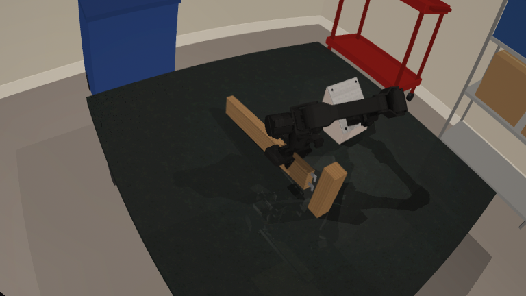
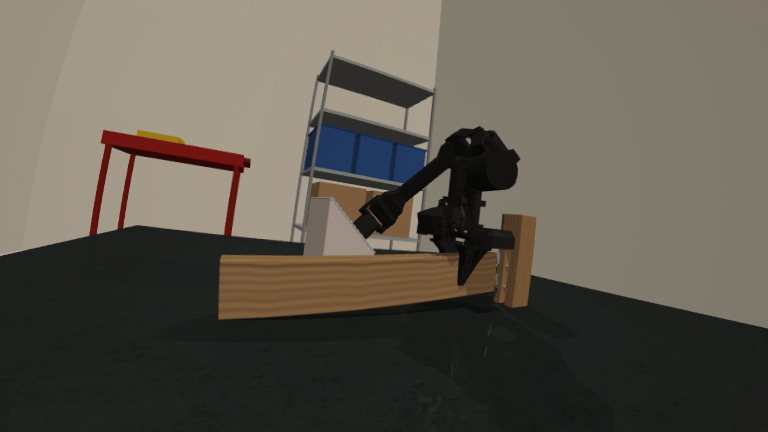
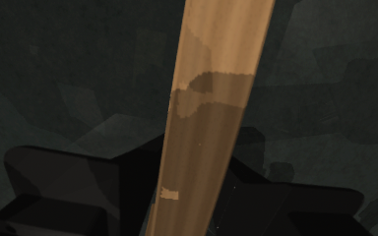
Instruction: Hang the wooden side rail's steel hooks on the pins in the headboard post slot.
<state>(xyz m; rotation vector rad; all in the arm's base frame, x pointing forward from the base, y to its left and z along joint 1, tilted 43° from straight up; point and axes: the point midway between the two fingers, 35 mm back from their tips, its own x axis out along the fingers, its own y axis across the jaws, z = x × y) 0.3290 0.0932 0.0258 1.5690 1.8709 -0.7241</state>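
Right now the upright headboard post is 16 cm to the left of my gripper tip, 4 cm above it and 1 cm behind it.
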